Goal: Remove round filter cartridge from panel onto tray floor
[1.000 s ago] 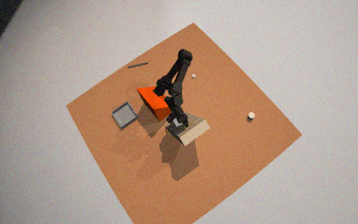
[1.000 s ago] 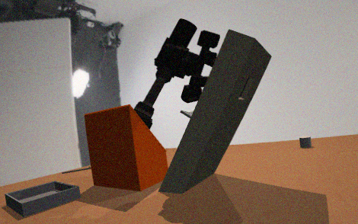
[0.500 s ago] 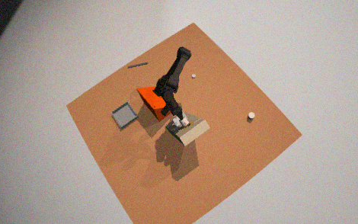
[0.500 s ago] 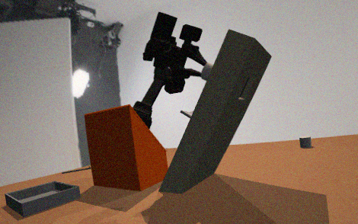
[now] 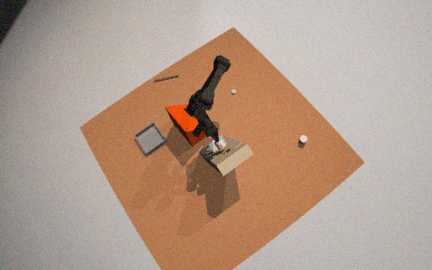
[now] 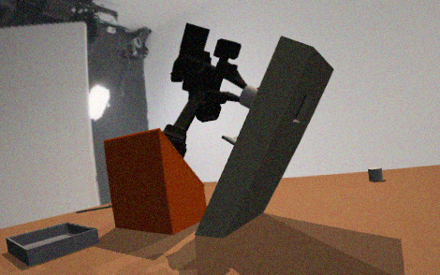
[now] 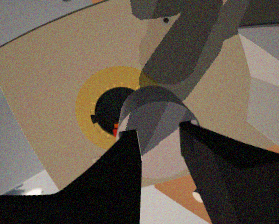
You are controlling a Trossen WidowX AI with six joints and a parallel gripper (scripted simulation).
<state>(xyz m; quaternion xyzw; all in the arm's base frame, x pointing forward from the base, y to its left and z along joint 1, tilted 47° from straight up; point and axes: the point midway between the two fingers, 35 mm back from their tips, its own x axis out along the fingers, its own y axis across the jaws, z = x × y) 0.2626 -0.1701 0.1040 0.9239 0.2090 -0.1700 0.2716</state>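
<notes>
Right now my gripper tip is 10 mm short of the round filter cartridge and 10 mm above it. Also, from my gripper tip: beige service panel: 30 mm ahead, 100 mm below; then grey tray: 400 mm behind, 230 mm to the right, 260 mm below; then grey ledge: 20 mm behind, 10 mm to the left, 110 mm below.
</notes>
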